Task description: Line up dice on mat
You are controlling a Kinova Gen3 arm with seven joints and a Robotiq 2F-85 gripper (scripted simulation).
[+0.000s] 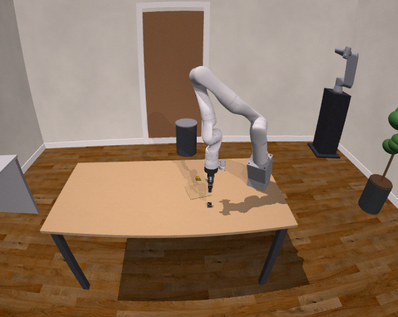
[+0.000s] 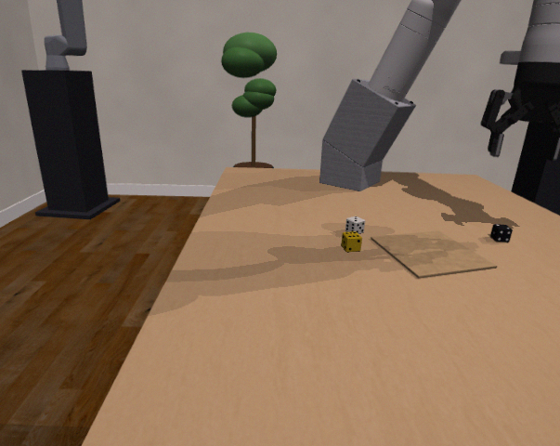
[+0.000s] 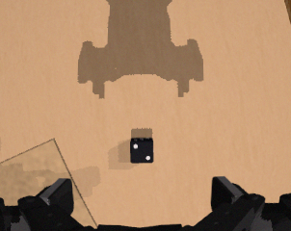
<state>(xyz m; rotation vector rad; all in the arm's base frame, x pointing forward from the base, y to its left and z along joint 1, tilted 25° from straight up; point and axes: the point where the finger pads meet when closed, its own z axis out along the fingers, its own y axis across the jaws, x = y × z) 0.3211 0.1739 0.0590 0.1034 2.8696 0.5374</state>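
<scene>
The black die lies 14 cm below my hand. From my hand the other things lie so: white die: 1 cm ahead, 26 cm to the right, 14 cm below; then yellow die: 8 cm ahead, 28 cm to the right, 14 cm below; then tan mat: 7 cm ahead, 15 cm to the right, 15 cm below.
</scene>
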